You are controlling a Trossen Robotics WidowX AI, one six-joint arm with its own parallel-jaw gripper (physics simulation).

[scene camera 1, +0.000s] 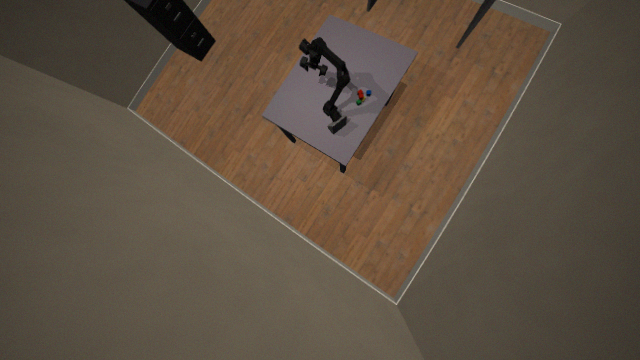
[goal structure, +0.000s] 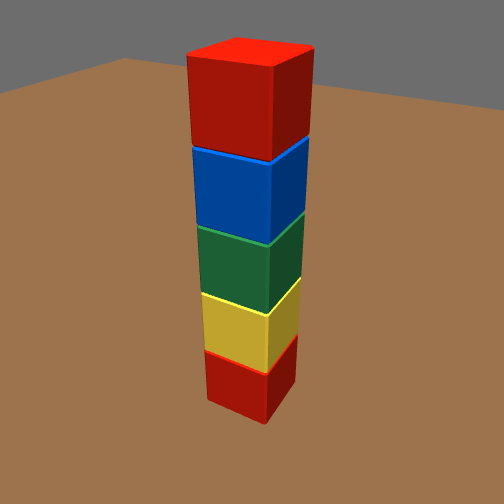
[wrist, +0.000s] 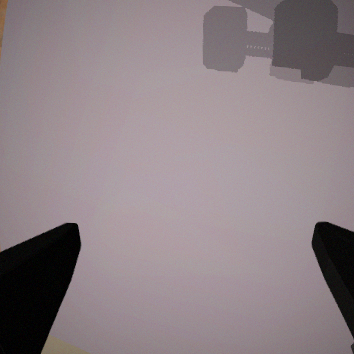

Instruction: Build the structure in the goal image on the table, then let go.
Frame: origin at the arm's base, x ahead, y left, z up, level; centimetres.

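Seen in the pictures: gripper, fingertip midpoint: (scene camera 1: 313,73) (wrist: 197,235); arm's base, origin of the base link: (scene camera 1: 337,119).
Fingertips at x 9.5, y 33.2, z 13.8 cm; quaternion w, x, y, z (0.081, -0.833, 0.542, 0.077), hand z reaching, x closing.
Observation:
Pixels of each thing's middle, then the offset from my fingertips to it. Level surfaces: height alone.
- small red piece, body centre: (scene camera 1: 361,96) dx +18.0, dy -32.7, dz -16.9 cm
- blue piece, body centre: (scene camera 1: 368,93) dx +25.9, dy -33.9, dz -20.2 cm
- green piece, body centre: (scene camera 1: 358,102) dx +15.0, dy -33.5, dz -20.2 cm
- yellow piece, body centre: (scene camera 1: 362,99) dx +19.1, dy -33.8, dz -20.2 cm
- grey-purple table, its level: dz -21.9 cm
A small red piece (scene camera 1: 360,94), a blue piece (scene camera 1: 368,93), a green piece (scene camera 1: 359,102) and a yellow piece (scene camera 1: 364,99) sit close together near one long edge of the grey-purple table (scene camera 1: 310,100) (wrist: 175,150). The yellow one is partly hidden, and they are too small to tell exactly how they touch or stack. My gripper (scene camera 1: 314,67) (wrist: 197,235) is open and empty, above the table's opposite side and well away from the pieces. The pieces do not show in the wrist view.
The arm (scene camera 1: 342,75) bends over the table between the gripper and its grey base (scene camera 1: 337,124). Its shadow (wrist: 305,40) falls on the table top. A pale yellow patch (wrist: 62,346) shows at the wrist view's lower left. A black cabinet (scene camera 1: 185,31) stands off the table.

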